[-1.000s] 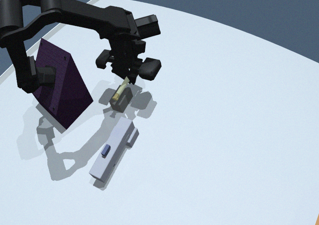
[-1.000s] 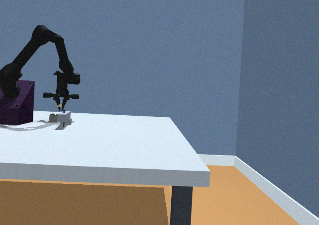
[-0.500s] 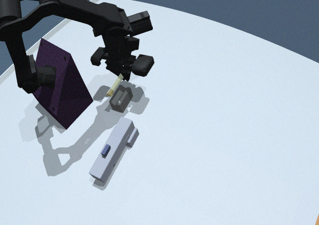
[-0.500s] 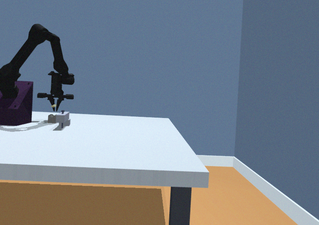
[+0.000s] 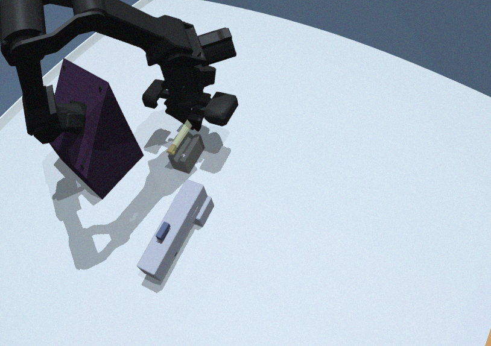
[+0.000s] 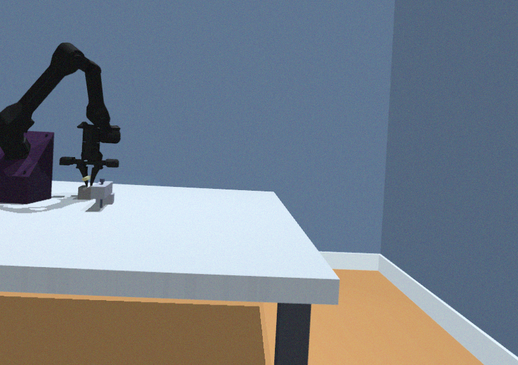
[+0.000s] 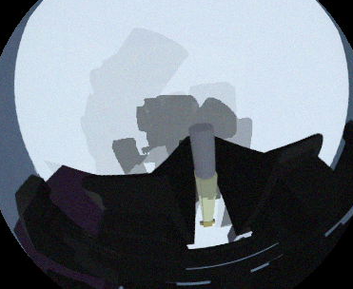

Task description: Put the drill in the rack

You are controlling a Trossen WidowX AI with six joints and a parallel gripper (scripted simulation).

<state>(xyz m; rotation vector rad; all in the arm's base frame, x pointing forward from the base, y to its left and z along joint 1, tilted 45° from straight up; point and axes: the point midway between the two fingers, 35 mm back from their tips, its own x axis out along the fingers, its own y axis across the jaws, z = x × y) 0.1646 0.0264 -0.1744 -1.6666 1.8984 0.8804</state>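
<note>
Right now my gripper tip is 40 mm to the left of the drill and 30 mm below it. From my gripper tip the other things lie so: grey rack: 50 mm to the right, 10 mm below; blue key: 90 mm ahead, 240 mm to the right, 20 mm above; long housing: 90 mm ahead, 210 mm to the right, 10 mm above.
</note>
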